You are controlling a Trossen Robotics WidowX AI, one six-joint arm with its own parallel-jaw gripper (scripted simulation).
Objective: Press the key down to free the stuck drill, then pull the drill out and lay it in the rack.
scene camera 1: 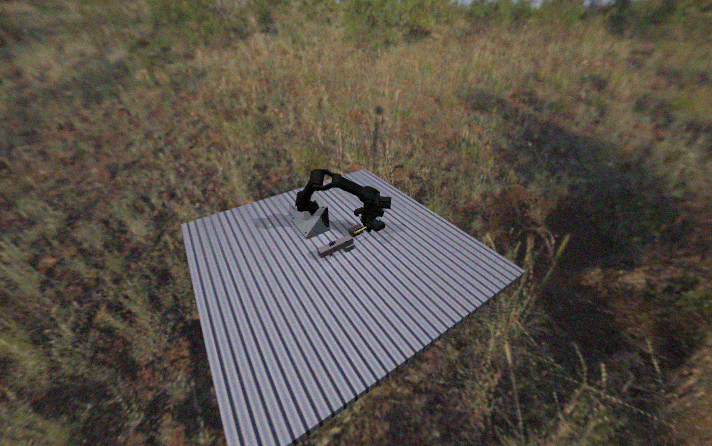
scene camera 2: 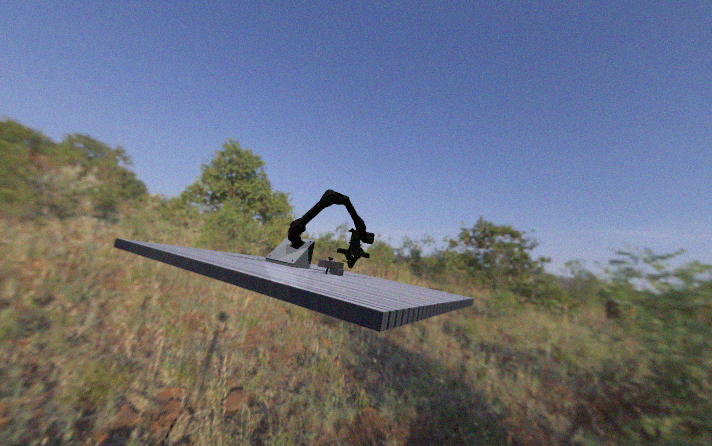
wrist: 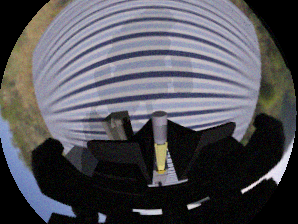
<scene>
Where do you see a drill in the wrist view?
At 160, 131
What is my gripper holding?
A drill.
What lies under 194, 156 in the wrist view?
My gripper.
</scene>
